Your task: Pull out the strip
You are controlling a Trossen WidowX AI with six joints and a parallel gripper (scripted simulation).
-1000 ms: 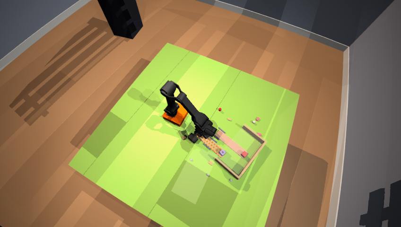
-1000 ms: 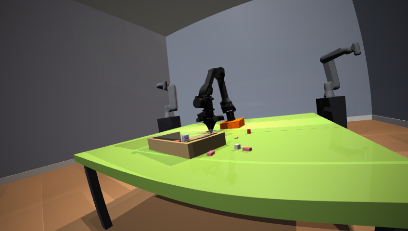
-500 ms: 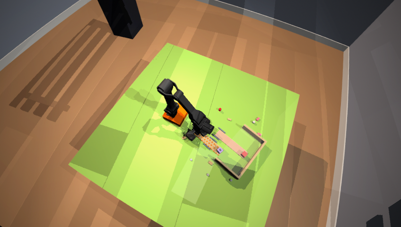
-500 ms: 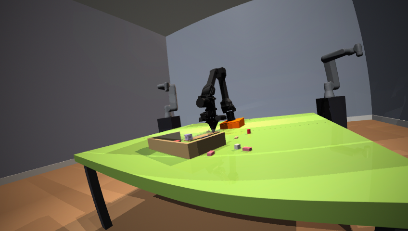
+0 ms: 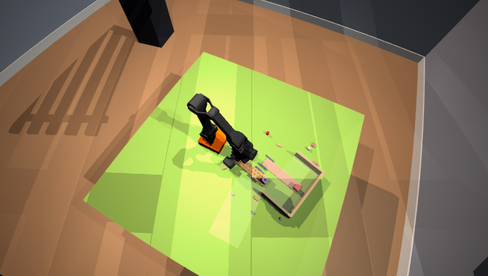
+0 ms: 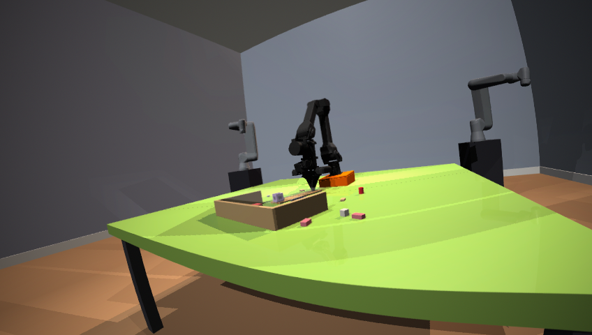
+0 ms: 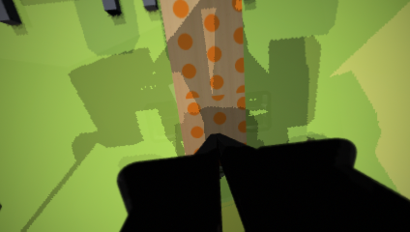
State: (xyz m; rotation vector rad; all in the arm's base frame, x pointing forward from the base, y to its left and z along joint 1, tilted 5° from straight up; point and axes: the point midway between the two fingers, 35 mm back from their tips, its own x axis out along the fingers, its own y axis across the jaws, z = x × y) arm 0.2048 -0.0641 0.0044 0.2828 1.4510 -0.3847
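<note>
Right now my gripper tip is 180 mm short of the purple labelled cube, 80 mm to the left of it and 20 mm below it.
</note>
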